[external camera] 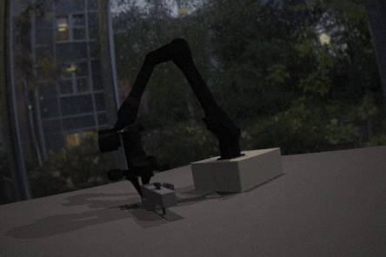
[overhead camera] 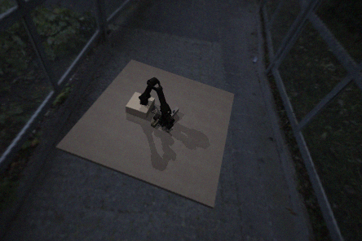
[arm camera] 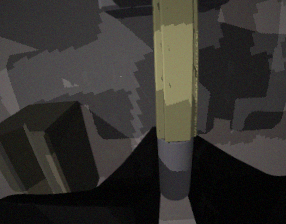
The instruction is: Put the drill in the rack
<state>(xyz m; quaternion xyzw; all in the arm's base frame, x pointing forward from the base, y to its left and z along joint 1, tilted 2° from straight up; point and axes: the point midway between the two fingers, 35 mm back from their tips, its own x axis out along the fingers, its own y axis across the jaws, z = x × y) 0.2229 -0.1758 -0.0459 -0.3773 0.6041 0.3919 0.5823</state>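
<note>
The yellow drill lies 20 mm ahead of my gripper tip, 50 mm to the left of it and 30 mm above it. From my gripper tip the other things lie so: olive rack 80 mm behind, 20 mm to the left; then dark key 70 mm ahead, 160 mm to the left, 40 mm above; then grey block 60 mm ahead, 140 mm to the left, 30 mm above.
</note>
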